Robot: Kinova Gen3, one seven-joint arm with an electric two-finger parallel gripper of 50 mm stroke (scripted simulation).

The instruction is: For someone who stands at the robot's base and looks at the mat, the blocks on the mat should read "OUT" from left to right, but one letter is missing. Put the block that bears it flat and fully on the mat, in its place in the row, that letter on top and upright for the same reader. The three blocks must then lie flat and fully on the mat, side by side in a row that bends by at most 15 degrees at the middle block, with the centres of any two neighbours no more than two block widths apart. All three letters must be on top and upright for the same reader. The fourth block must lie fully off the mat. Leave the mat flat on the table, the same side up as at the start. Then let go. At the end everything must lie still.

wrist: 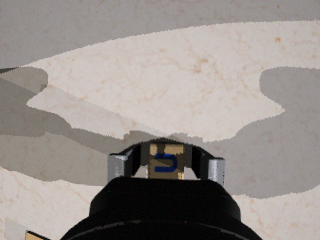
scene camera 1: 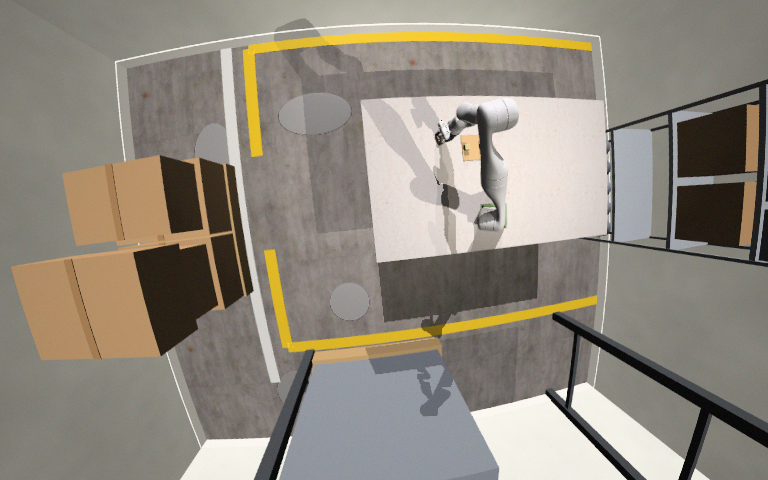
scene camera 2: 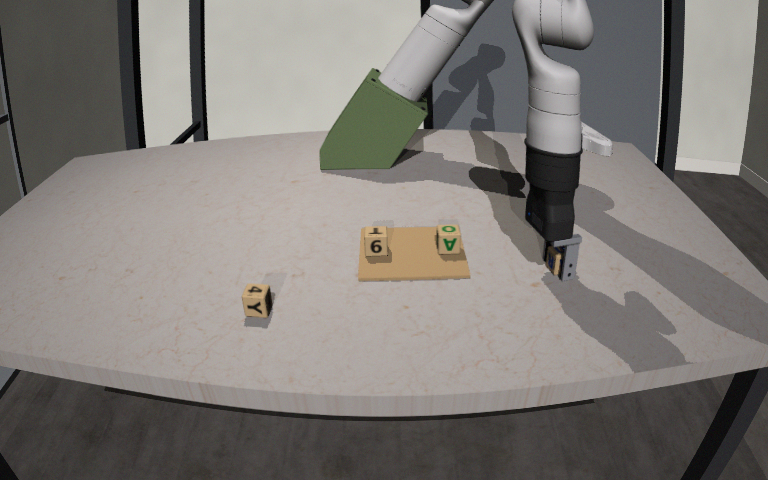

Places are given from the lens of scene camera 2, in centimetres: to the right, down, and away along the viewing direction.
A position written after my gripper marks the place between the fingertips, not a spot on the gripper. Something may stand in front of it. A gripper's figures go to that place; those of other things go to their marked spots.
my gripper (scene camera 2: 558,268): 24, 4, 76
tan mat (scene camera 2: 412,251): 4, 2, 81
block (scene camera 2: 257,302): -15, 7, 67
The marked spots on the block and the tan mat are 24 cm apart.
